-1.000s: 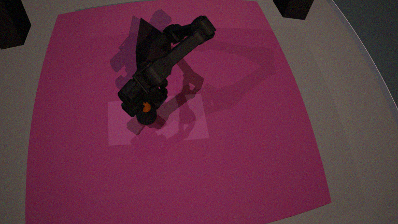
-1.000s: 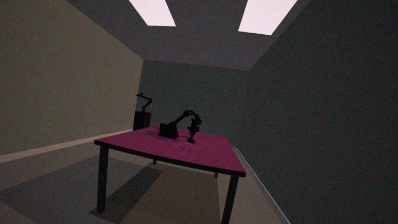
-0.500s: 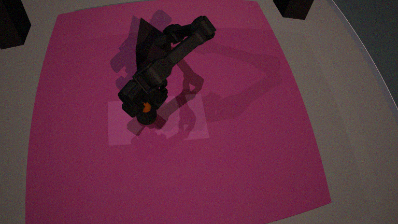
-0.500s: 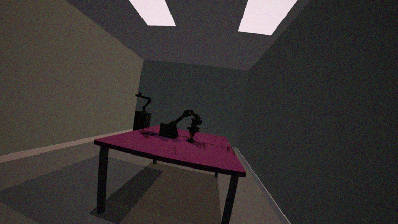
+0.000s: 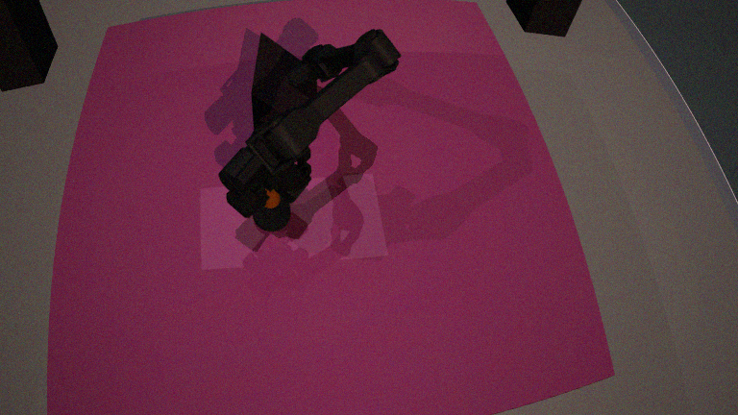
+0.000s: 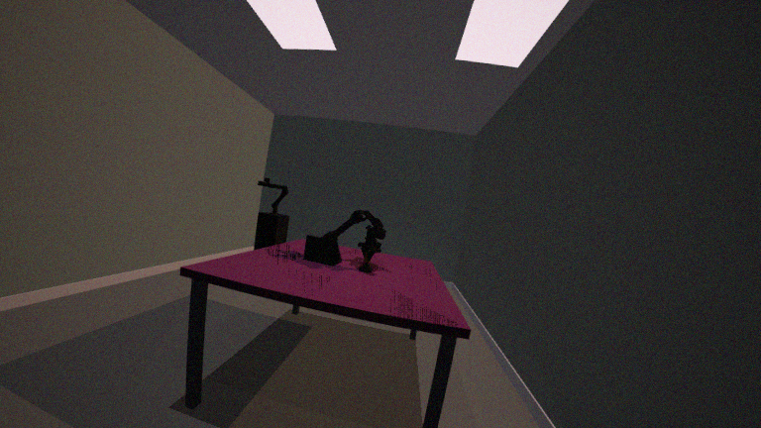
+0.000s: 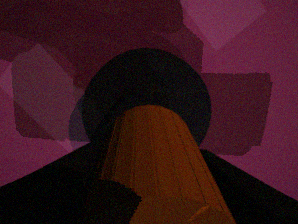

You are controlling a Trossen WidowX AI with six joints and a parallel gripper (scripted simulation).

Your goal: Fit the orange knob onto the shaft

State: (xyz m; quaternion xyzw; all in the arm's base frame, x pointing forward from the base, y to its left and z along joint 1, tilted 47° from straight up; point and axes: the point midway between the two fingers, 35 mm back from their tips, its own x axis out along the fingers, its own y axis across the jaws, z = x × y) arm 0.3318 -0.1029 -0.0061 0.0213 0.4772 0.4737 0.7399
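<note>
Now: gripper tip 20 mm below the orange knob. The rest, counted from my gripper tip: dark round pedestal: 40 mm below.
</note>
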